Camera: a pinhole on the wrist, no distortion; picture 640 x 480 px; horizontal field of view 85.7 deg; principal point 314.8 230.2 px. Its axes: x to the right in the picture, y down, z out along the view. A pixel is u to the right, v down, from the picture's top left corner.
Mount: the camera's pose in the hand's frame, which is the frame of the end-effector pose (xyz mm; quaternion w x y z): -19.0 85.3 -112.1 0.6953 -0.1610 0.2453 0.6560
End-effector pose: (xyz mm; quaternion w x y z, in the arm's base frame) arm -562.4 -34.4 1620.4 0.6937 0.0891 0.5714 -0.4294
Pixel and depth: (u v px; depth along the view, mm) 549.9 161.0 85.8
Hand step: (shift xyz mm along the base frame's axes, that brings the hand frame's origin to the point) 71.1 151.4 -99.7
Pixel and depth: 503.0 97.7 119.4
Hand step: 100.6 135.2 -129.0
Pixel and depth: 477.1 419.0 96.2
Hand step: 89.4 171.5 -33.2
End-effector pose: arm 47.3 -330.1 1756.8 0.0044 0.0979 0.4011 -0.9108
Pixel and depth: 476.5 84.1 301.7
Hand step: -124.0 -265.7 -256.5
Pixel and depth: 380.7 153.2 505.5
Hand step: -162.2 -458.5 -184.8
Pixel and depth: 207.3 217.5 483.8
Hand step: -103.0 -417.1 71.0
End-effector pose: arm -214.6 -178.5 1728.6 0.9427 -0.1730 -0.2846 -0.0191
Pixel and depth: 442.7 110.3 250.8
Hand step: 105.6 292.7 -9.1
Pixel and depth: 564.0 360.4 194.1
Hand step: 0.4 284.1 -150.7
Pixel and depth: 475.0 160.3 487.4
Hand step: 111.1 561.1 33.9
